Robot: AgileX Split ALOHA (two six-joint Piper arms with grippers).
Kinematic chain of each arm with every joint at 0, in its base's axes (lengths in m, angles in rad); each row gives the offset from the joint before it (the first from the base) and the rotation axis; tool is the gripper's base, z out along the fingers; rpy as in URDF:
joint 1: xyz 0 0 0.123 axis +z
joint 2: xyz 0 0 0 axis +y
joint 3: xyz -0.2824 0 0.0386 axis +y
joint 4: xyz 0.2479 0 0.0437 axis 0.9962 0 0.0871
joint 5: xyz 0 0 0 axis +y
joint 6: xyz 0.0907 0 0.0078 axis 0.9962 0 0.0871
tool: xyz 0 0 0 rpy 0 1.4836 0
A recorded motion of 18 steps. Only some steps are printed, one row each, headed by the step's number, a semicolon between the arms.
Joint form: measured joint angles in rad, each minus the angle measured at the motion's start. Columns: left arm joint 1, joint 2, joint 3, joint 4, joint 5, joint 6; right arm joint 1, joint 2, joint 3, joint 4, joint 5, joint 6.
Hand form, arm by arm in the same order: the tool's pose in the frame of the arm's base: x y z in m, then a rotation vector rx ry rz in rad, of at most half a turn. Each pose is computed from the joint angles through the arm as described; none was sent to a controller.
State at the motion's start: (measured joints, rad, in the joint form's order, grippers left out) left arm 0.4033 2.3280 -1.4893 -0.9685 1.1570 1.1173; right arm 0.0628 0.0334 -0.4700 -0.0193 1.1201 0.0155
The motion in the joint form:
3: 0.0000 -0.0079 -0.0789 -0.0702 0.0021 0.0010; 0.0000 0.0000 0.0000 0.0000 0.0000 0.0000
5: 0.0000 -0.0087 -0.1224 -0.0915 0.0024 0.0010; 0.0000 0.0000 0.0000 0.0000 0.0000 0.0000
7: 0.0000 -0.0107 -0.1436 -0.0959 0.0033 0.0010; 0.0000 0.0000 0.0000 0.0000 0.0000 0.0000
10: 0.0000 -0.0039 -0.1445 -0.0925 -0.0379 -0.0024; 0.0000 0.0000 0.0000 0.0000 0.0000 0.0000
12: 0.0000 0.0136 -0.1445 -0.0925 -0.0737 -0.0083; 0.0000 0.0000 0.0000 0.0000 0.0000 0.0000
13: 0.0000 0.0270 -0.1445 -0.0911 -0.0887 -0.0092; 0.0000 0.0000 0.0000 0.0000 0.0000 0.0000
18: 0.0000 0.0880 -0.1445 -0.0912 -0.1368 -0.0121; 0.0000 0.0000 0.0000 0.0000 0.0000 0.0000
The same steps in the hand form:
3: 0.4274 0.1042 0.1103 0.1749 2.4847 -1.0656; 0.0006 -0.0016 0.2642 -0.0504 2.1664 0.0213
5: 0.4361 0.1069 0.1214 0.1826 2.4414 -1.0426; 0.0006 -0.0016 0.2642 -0.0504 2.1664 0.0213
7: 0.4398 0.1082 0.1274 0.1928 2.4239 -1.0280; 0.0006 -0.0016 0.2642 -0.0504 2.1664 0.0213
10: 0.4422 0.1109 0.1230 0.1655 2.4321 -0.9840; 0.0006 -0.0016 0.2642 -0.0504 2.1664 0.0213
12: 0.4442 0.1131 0.1140 0.1294 2.4450 -0.9577; 0.0006 -0.0016 0.2642 -0.0504 2.1664 0.0213
13: 0.4448 0.1141 0.1074 0.1142 2.4548 -0.9495; 0.0006 -0.0016 0.2642 -0.0504 2.1664 0.0213
18: 0.4457 0.1166 0.0782 0.0522 2.4948 -0.9375; 0.0006 -0.0016 0.2642 -0.0504 2.1664 0.0213

